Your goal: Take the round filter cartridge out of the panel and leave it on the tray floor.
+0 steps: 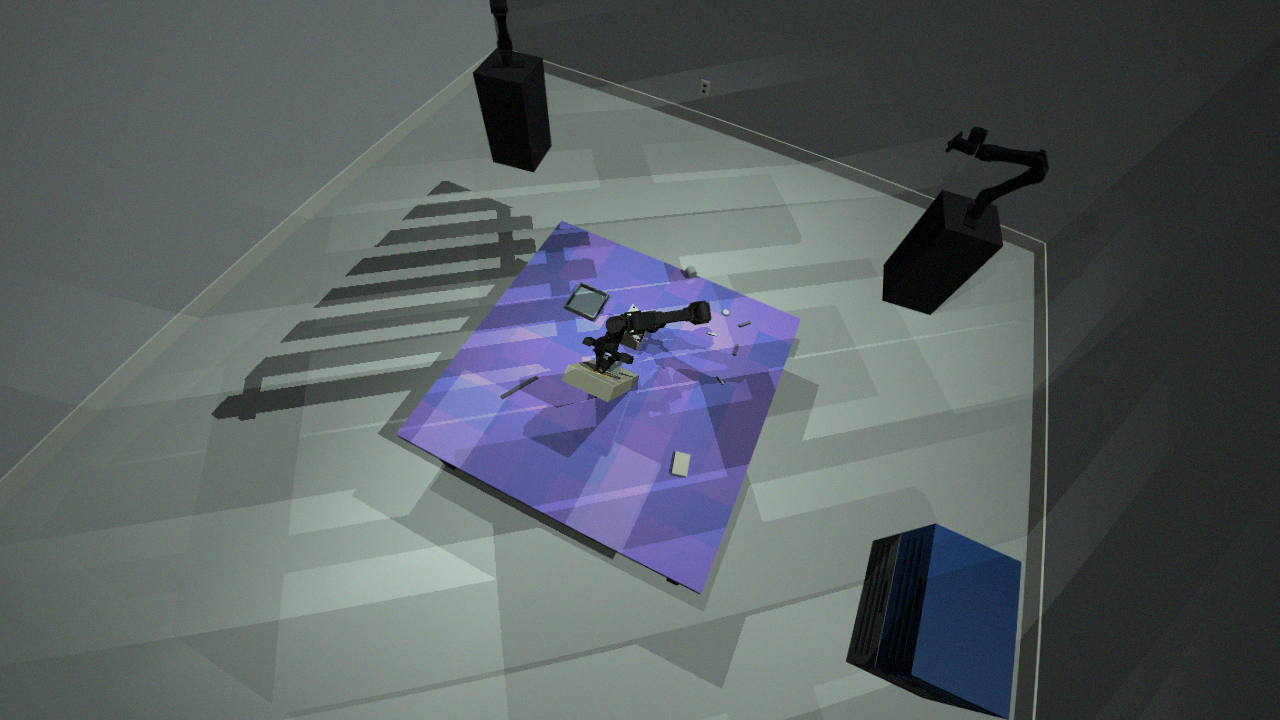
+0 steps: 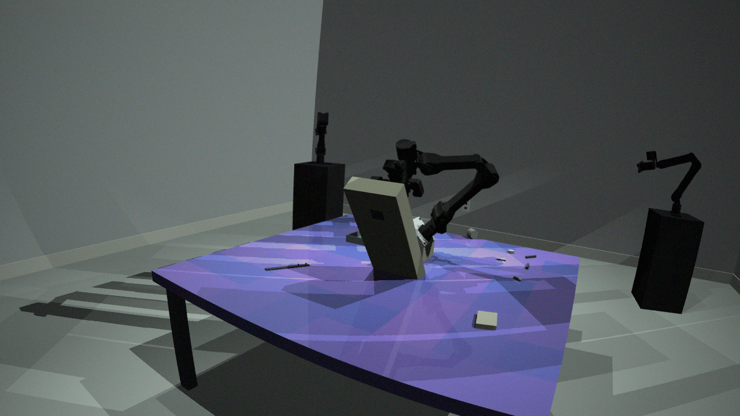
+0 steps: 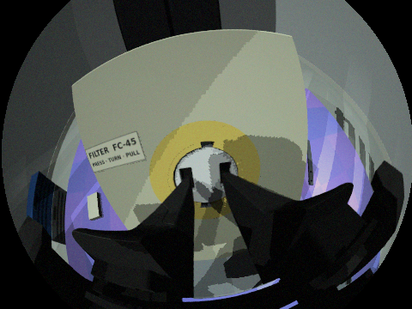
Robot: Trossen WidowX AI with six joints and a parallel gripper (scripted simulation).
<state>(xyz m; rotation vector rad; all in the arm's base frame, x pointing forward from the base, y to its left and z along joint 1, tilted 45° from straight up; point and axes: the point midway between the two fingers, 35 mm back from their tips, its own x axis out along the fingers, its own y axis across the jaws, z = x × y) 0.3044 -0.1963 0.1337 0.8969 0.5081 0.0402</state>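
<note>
Right now my gripper tip is 2 cm short of the grey round filter cartridge and 1 cm above it. Also, from my gripper tip: small can 78 cm behind, 25 cm below, 19 cm to the left; beige block 39 cm to the left, 27 cm below, 15 cm ahead; tan service panel 8 cm below, 3 cm behind.
</note>
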